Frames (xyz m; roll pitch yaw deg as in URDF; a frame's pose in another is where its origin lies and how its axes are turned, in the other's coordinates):
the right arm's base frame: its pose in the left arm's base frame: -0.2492 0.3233 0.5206 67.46 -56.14 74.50
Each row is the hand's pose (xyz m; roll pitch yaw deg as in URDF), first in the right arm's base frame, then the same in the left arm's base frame.
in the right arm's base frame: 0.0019 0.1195 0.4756 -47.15 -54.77 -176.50
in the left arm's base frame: 0.0653 -0.0150 0.6853 -76.42 18.77 -51.30
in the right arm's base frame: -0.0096 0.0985 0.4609 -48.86 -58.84 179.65
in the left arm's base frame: 0.0638 0.0003 0.6618 -81.27 14.20 -51.01
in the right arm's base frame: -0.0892 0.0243 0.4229 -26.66 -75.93 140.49
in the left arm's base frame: 0.0640 0.0258 0.5494 -95.63 -7.53 -47.95
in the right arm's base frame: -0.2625 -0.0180 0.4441 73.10 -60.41 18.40
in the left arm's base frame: 0.0795 -0.0520 0.3882 -124.32 -40.92 -25.81
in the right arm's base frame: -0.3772 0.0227 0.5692 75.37 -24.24 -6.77
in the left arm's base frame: 0.1398 -0.2088 0.3406 176.42 -51.65 31.84
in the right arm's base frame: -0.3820 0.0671 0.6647 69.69 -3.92 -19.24
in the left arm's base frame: 0.1904 -0.2925 0.3799 147.00 -38.87 60.44
